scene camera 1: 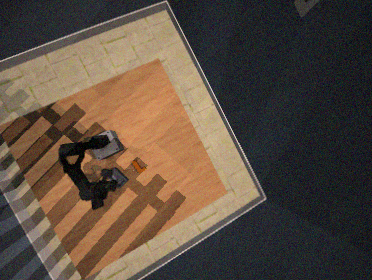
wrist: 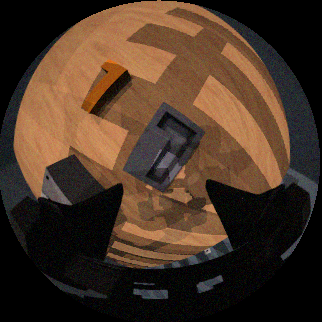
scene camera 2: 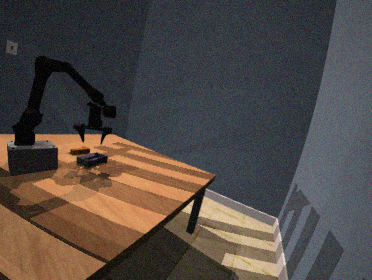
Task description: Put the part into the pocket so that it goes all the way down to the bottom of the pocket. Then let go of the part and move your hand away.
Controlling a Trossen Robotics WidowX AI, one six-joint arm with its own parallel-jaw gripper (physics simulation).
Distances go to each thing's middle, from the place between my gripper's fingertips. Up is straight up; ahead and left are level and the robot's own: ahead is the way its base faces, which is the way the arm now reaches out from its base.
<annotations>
Now: hand 20 cm to the right of the orange L-shaped block (wrist: 116, 74) and 10 cm above it.
</annotations>
